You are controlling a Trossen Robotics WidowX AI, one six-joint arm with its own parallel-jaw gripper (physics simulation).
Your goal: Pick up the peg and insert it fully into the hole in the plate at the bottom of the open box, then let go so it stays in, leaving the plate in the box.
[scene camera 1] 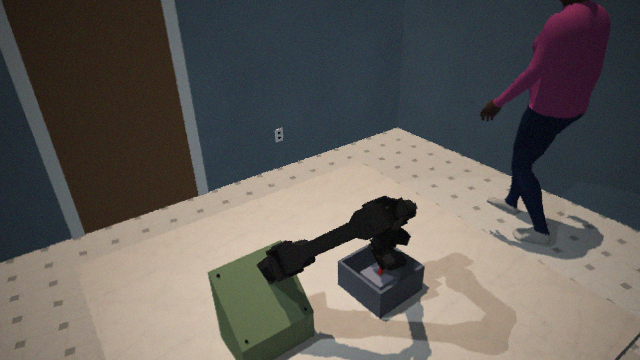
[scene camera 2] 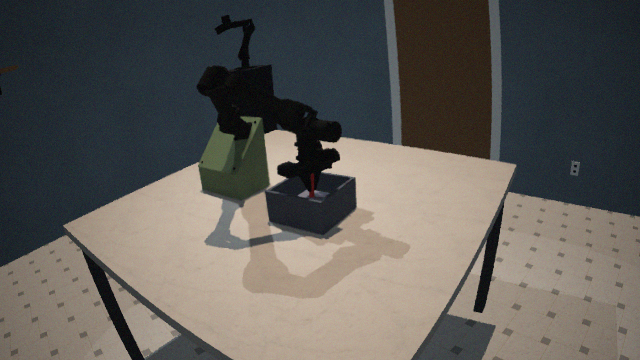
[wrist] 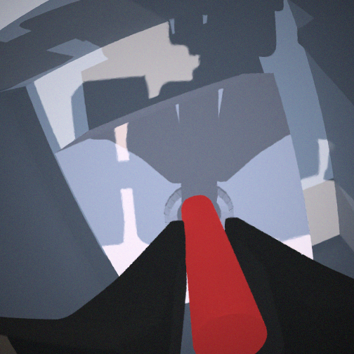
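Pixels of known places: gripper, between the fingertips: (scene camera 1: 381, 267) (scene camera 2: 312, 190); arm's base, origin of its link: (scene camera 1: 272, 267) (scene camera 2: 243, 131).
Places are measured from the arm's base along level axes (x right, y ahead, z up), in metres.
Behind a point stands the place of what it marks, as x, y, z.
The red peg (scene camera 1: 380, 271) {0.122, 0.318, -0.138} (scene camera 2: 312, 185) {0.125, 0.332, -0.110} (wrist: 220, 280) is held close to upright inside the open dark box (scene camera 1: 360, 291) {0.122, 0.226, -0.160} (scene camera 2: 295, 212) {0.214, 0.322, -0.156} (wrist: 40, 225). My gripper (scene camera 1: 389, 262) {0.120, 0.327, -0.128} (scene camera 2: 311, 188) {0.120, 0.327, -0.128} (wrist: 203, 231) is shut on the peg, with its fingertips down inside the box. The light plate (scene camera 1: 371, 275) {0.106, 0.296, -0.150} (scene camera 2: 322, 195) {0.100, 0.348, -0.150} (wrist: 90, 190) lies at the bottom of the box. In the wrist view the peg's far end covers most of the round hole (wrist: 172, 200), whose rim shows on both sides. How far the end sits in the hole is hidden.
A green sloped block (scene camera 1: 250, 305) {0.032, -0.102, -0.046} (scene camera 2: 217, 180) {0.099, -0.069, -0.153} stands on the table (scene camera 1: 165, 280) {-0.408, -0.157, -0.208} (scene camera 2: 400, 200) {-0.052, 0.542, -0.208} beside the box, under the arm. The box walls rise around my fingers. A person (scene camera 1: 570, 65) in a pink top stands beyond the table.
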